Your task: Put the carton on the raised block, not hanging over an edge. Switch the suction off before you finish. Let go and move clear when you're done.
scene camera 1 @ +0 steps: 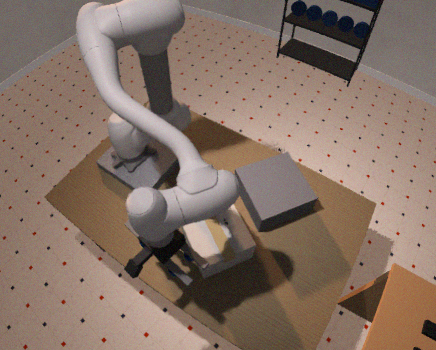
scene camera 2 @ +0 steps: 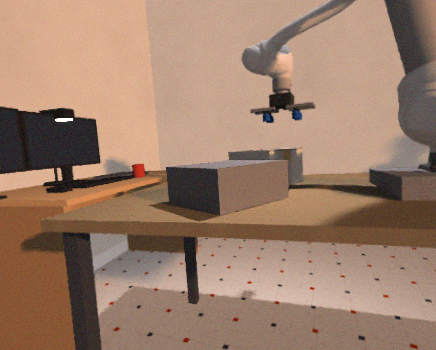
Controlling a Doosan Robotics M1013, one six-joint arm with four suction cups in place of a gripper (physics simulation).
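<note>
The carton (scene camera 1: 202, 244) (scene camera 2: 296, 169), white with a tan tape strip, sits flat on the table. The arm hides part of its top in scene camera 1, and the block hides much of it in scene camera 2. The raised block (scene camera 1: 277, 186) (scene camera 2: 253, 186) is a grey box with a bare top, standing apart from the carton. My gripper (scene camera 1: 167, 256) (scene camera 2: 282, 116), with blue suction cups, is open and holds nothing. It hangs well above table height, and in scene camera 1 it appears to the left of the carton's tape strip. The cups touch nothing.
The arm's base stands on a grey plate (scene camera 1: 150, 176) (scene camera 2: 411, 185) on the wooden table (scene camera 1: 320, 235) (scene camera 2: 320, 232). An orange desk (scene camera 1: 405, 305) (scene camera 2: 30, 250) stands beside the table, with monitors (scene camera 2: 62, 142) and a red cup (scene camera 2: 138, 170). A dark shelf rack (scene camera 1: 315, 59) stands at the back.
</note>
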